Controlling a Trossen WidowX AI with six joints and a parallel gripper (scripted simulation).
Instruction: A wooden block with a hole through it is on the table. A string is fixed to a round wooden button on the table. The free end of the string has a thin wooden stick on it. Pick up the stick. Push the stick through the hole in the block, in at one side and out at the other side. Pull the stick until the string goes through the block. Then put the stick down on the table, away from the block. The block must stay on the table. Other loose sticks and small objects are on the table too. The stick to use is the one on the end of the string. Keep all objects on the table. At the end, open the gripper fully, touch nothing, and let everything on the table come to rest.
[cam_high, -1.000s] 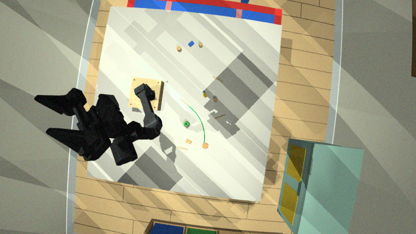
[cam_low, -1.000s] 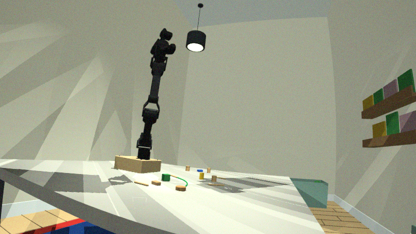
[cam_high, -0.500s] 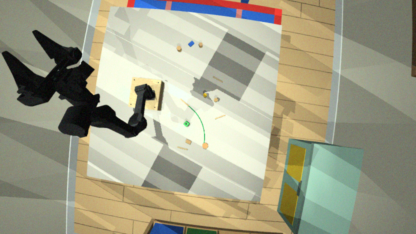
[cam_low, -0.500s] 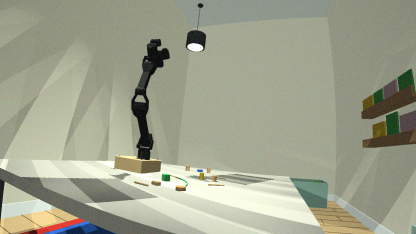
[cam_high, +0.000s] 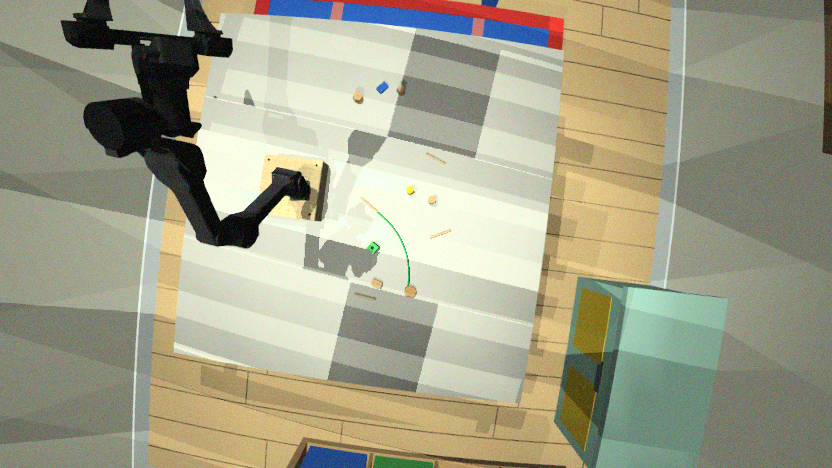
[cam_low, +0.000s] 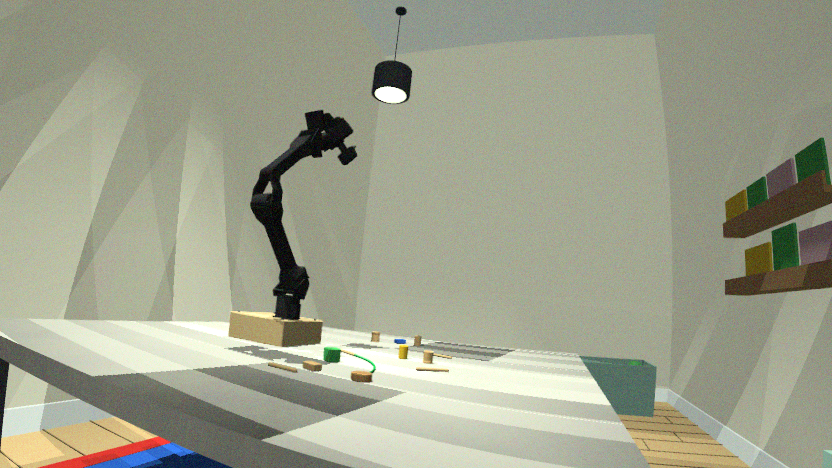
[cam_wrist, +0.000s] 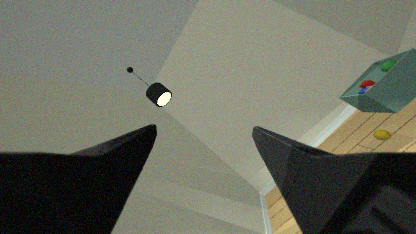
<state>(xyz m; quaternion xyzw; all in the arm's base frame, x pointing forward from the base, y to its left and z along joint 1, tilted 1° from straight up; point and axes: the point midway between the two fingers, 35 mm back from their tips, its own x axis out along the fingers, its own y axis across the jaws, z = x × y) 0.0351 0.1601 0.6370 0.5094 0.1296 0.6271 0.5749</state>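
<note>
Right now the green block is 710 mm below my gripper tip, 390 mm to the right of it and 180 mm ahead of it. From my gripper tip the other things lie so: yellow cylinder: 710 mm below, 310 mm ahead, 200 mm to the right; then wooden cylinder: 710 mm below, 380 mm ahead, 230 mm to the right; then blue block: 720 mm below, 220 mm ahead, 170 mm to the left.
</note>
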